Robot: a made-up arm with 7 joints.
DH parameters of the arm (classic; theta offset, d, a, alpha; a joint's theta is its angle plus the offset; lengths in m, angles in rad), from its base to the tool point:
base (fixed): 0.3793 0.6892 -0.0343 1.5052
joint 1: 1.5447 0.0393 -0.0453 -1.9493
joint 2: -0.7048 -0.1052 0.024 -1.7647
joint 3: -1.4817 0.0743 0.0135 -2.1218
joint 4: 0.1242 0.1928 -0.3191 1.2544
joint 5: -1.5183 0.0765 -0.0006 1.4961
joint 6: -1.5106 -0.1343 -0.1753 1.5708
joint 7: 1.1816 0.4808 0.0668 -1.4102
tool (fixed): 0.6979 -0.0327 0 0
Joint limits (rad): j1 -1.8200..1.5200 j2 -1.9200..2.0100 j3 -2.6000..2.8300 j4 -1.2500..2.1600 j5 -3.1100..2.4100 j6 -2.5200..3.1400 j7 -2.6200..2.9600
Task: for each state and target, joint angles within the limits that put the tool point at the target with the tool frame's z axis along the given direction. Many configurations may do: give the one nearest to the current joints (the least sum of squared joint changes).
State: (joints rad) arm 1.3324 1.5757 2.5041 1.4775 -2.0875 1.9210 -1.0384
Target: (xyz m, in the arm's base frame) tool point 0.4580 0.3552 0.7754 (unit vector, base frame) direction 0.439 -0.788 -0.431
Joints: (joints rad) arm 1.5123 1.2534 2.3830 1.5151 -2.1000 1.8095 -1.1950
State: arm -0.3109 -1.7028 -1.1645 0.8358 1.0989 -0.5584 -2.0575
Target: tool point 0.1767 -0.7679 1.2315 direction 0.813 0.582 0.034
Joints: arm -0.7328 -1.0656 -0.7168 0.6376 1.7529 -0.6844 -1.5801
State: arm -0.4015 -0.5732 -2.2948 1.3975 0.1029 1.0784 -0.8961
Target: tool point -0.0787 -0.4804 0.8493 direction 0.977 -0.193 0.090
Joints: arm -1.1585 -1.0870 -1.8342 0.8949 0.7223 1.8358 -1.2431
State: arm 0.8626 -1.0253 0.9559 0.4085 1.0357 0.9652 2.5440
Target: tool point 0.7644 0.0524 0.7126 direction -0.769 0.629 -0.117
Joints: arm 0.5529 -1.3760 0.4053 0.7356 0.3217 1.2246 2.9600
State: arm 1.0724 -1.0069 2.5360 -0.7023 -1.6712 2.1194 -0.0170
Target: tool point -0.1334 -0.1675 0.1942 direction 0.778 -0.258 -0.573
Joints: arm 0.7170 -0.8932 2.3233 -1.1345 -1.0196 2.6918 -0.2807
